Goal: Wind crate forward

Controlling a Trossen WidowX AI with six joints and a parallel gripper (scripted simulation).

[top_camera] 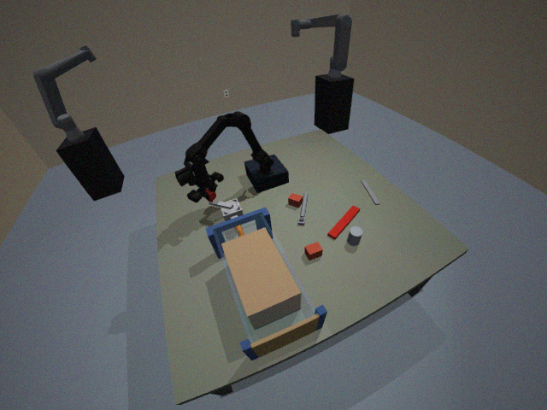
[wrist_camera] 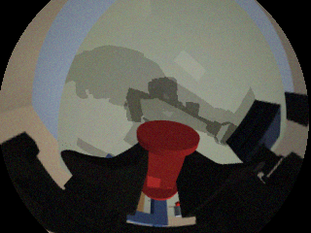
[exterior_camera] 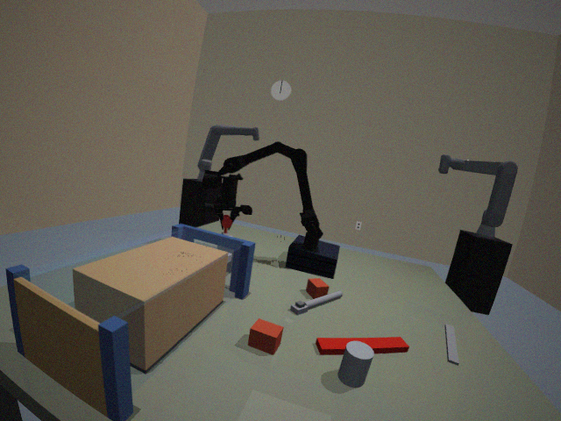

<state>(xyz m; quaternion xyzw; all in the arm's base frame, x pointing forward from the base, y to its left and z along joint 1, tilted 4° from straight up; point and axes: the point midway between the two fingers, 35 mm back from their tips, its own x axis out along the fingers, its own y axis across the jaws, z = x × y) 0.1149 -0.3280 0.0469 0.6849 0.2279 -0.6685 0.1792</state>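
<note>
The winch handle lies 3 cm ahead of my gripper tip, 3 cm to the left of it and 1 cm below it. From my gripper tip the other things lie so: hand winch (5 cm ahead, 7 cm to the left, 8 cm below); red knob (2 cm above); red bar (33 cm ahead, 55 cm to the left, 11 cm below).
</note>
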